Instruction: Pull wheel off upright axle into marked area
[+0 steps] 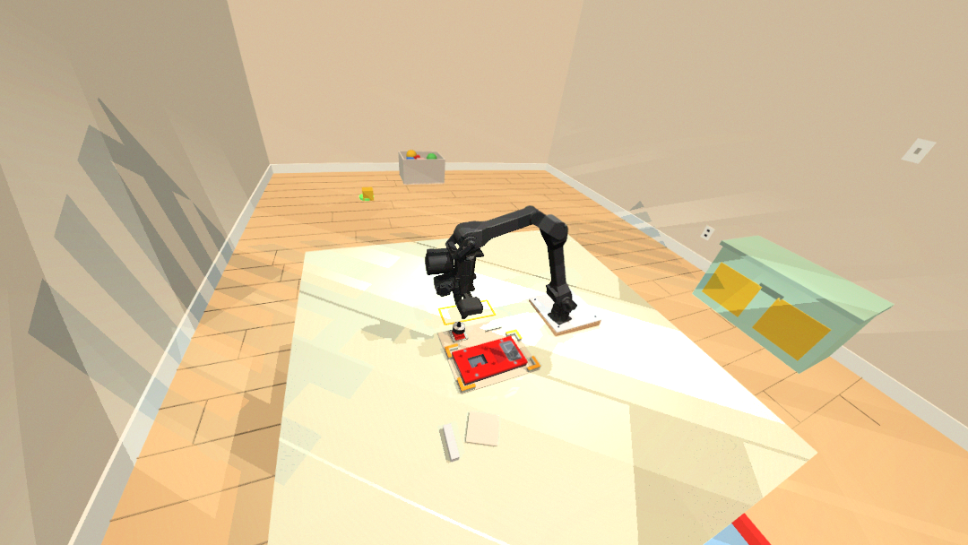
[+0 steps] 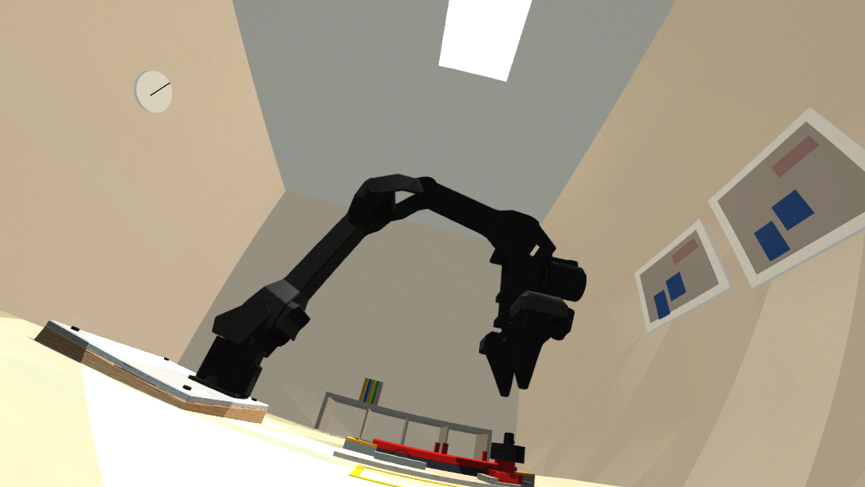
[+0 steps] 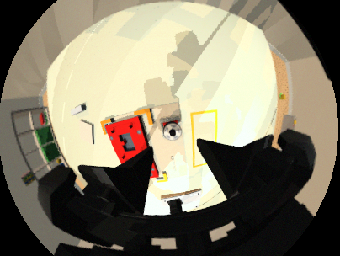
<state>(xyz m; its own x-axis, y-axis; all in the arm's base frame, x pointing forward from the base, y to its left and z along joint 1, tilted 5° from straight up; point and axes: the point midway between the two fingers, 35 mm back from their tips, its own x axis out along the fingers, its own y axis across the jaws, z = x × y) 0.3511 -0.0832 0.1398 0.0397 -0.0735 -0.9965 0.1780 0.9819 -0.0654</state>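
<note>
Right now my gripper tip is 7 cm above the ribbed wheel. The rest, counted from my gripper tip: white card: 29 cm to the left, 11 cm below, 8 cm ahead; then black axle: 8 cm below.
</note>
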